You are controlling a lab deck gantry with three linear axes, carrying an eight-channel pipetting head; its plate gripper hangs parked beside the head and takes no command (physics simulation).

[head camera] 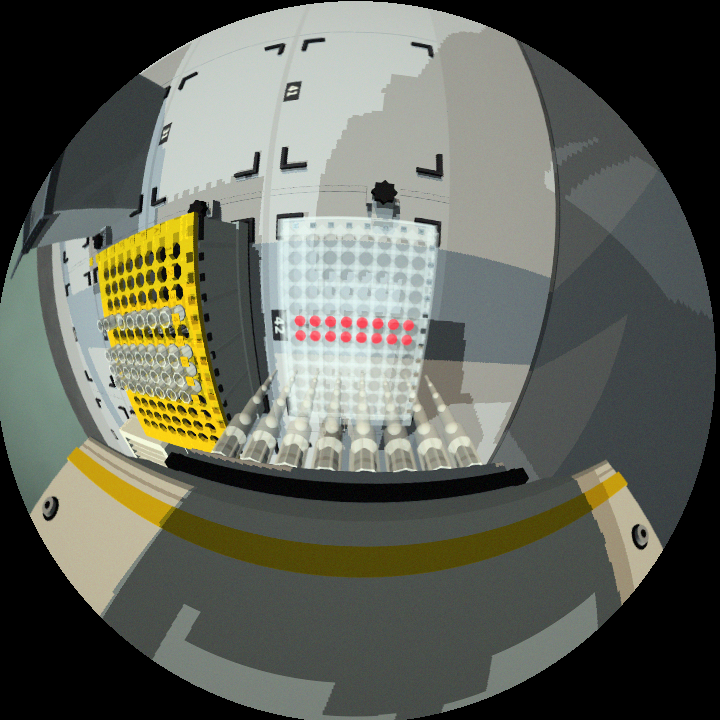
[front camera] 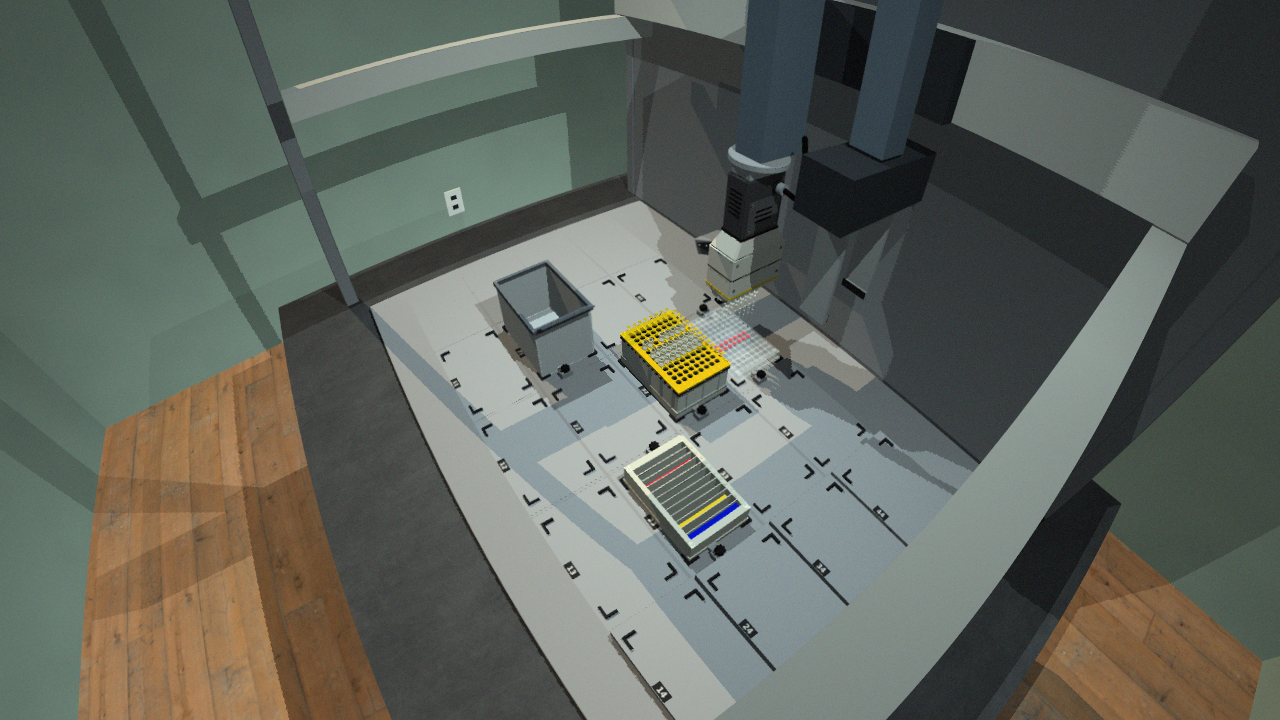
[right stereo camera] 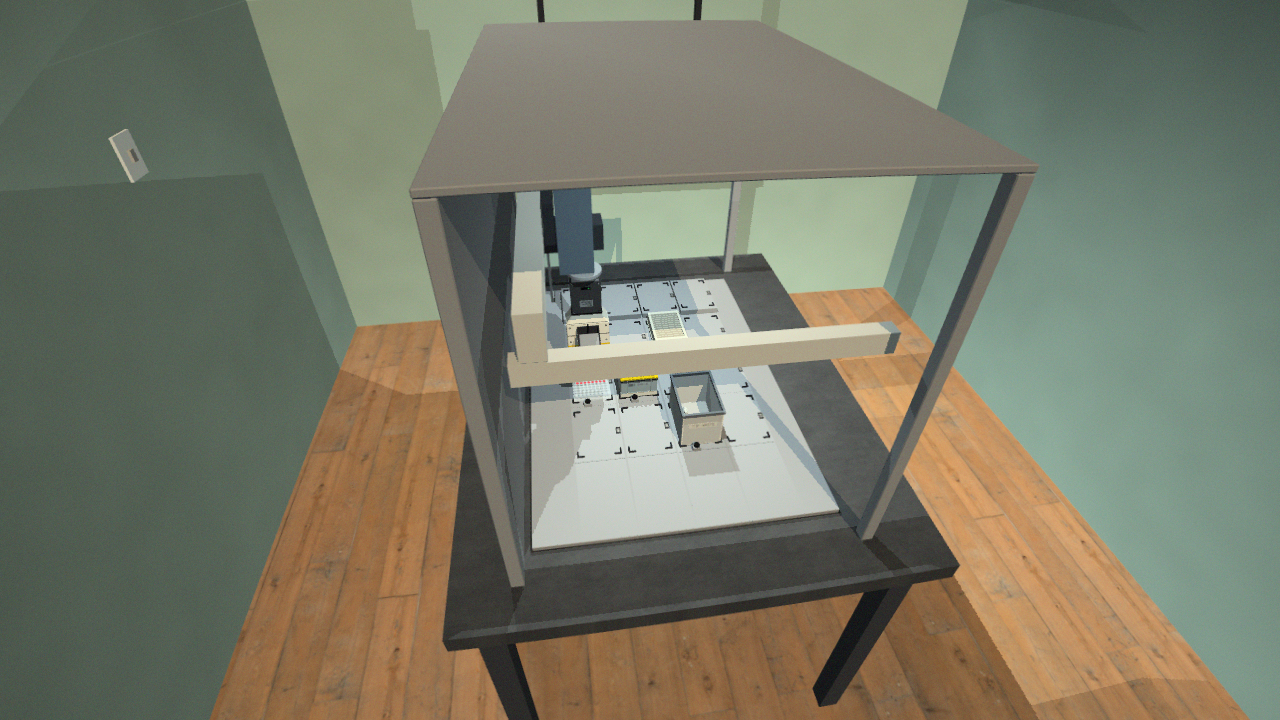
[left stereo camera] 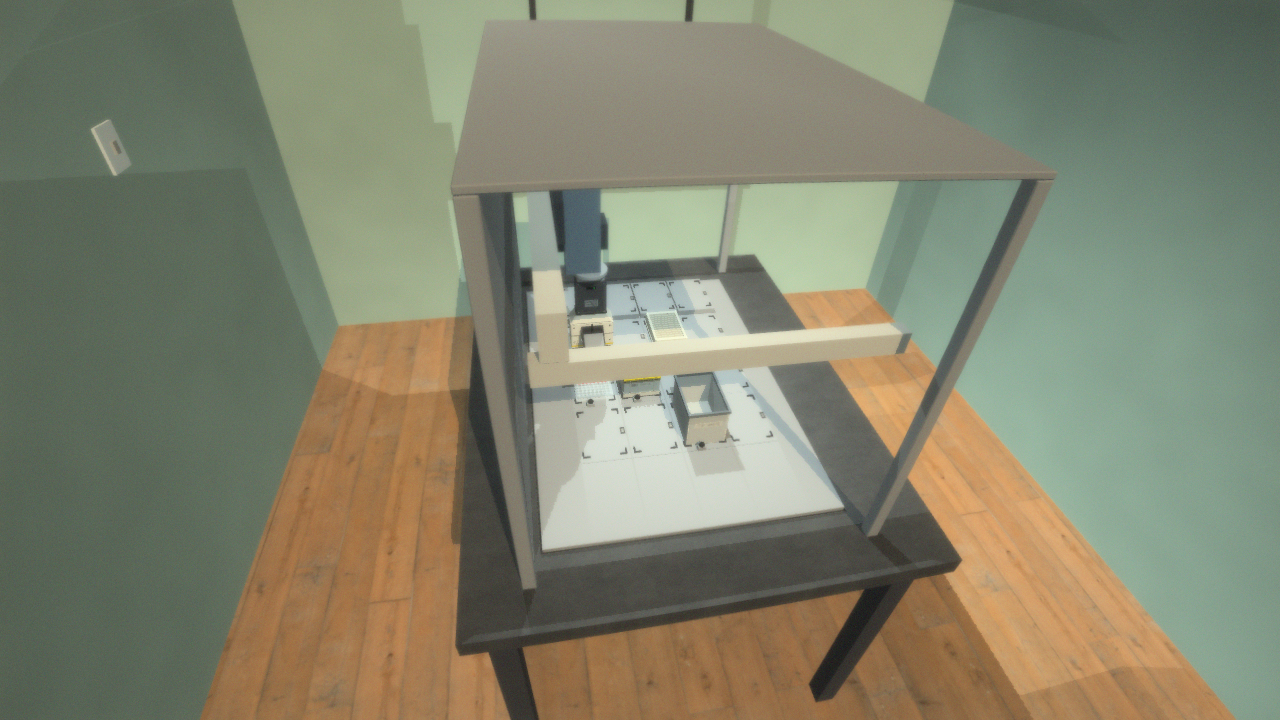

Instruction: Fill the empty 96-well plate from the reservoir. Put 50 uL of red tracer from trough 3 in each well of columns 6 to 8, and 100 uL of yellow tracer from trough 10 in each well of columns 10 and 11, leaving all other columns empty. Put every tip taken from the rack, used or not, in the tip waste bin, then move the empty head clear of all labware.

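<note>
The pipetting head [front camera: 744, 255] hangs over the plate at the back. It carries eight clear tips [head camera: 363, 429] with no colour visible in them, their ends over the plate's near columns. The clear 96-well plate [front camera: 767, 351] [head camera: 284, 282] has two adjacent red columns, apparently 6 and 7; no yellow wells show. The yellow tip rack [front camera: 702, 395] [head camera: 190, 231] holds several columns of tips. The reservoir [front camera: 721, 528] shows red, yellow and blue troughs. The grey waste bin [front camera: 563, 347] [left stereo camera: 707, 428] [right stereo camera: 700, 427] stands at the left. The gripper's fingers cannot be made out beside the head.
A dark block [front camera: 863, 188] hangs on its own column beside the head. The rack stands close beside the plate, between it and the bin. A dark back wall [front camera: 984, 340] rises behind the plate. A pale beam [left stereo camera: 716, 351] [right stereo camera: 707, 351] crosses the stereo views.
</note>
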